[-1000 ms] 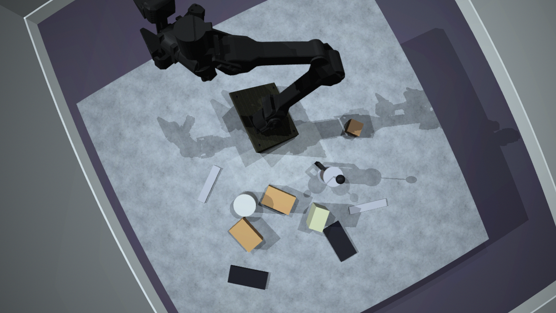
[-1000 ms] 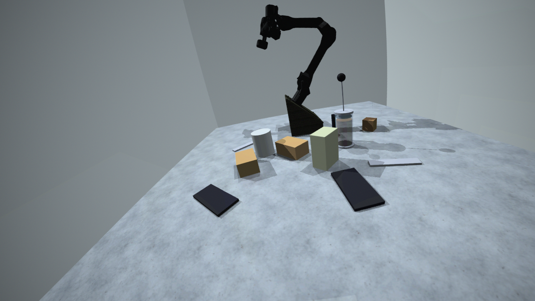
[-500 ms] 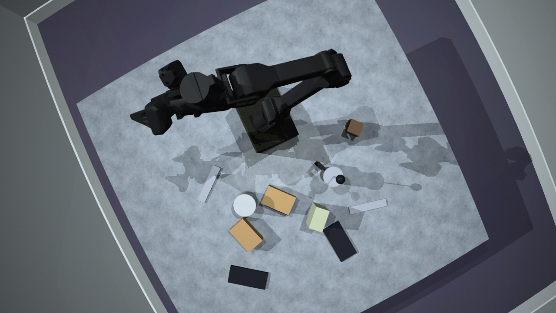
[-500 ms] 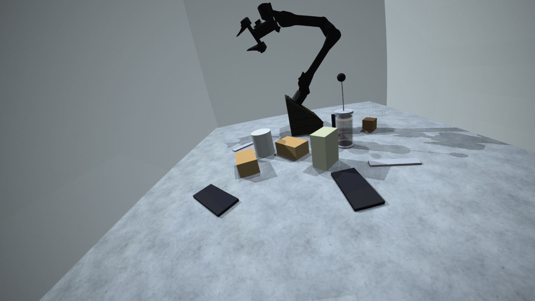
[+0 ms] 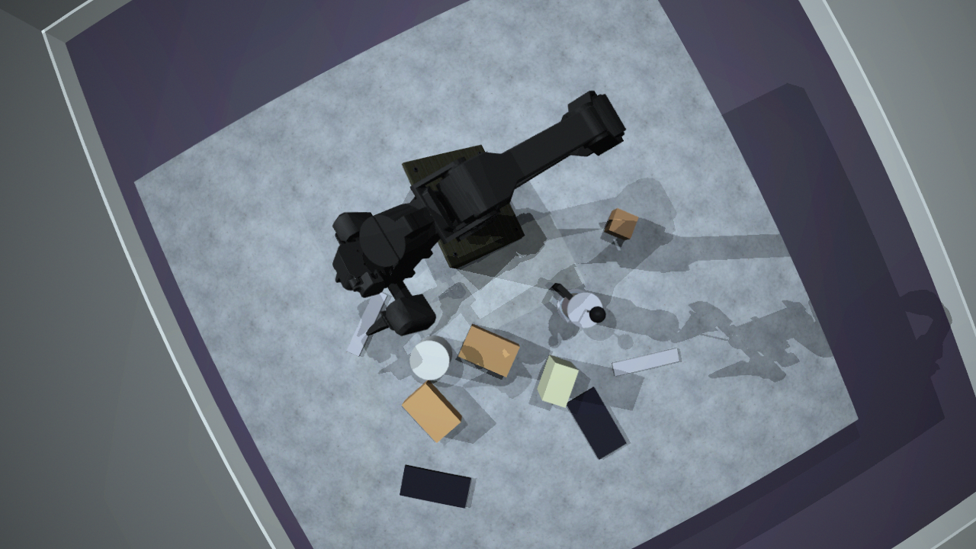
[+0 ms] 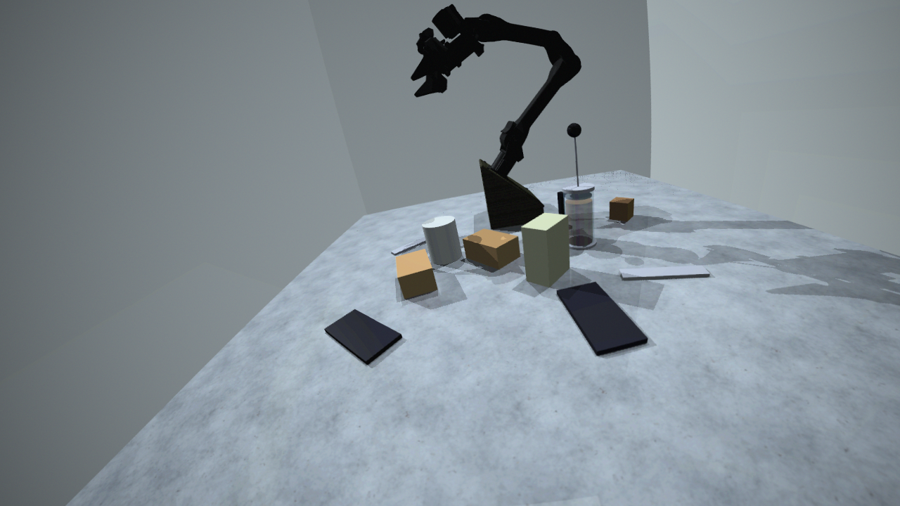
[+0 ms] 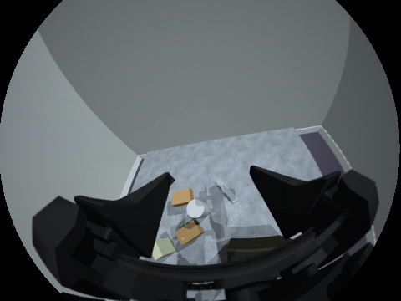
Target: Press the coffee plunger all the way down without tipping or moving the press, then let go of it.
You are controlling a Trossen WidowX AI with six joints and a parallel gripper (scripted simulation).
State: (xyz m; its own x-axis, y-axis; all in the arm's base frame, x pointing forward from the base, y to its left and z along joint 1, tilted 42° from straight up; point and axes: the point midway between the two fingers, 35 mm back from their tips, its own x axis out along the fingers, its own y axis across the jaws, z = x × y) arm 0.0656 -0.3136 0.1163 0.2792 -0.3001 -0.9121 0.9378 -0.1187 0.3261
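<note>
The coffee press is 320 mm to the left of my gripper tip, 300 mm below it and 180 mm ahead of it. Also, from my gripper tip: white cylinder: 380 mm below, 150 mm ahead, 10 mm to the left; tan cube: 490 mm to the left, 400 mm below, 80 mm ahead.
</note>
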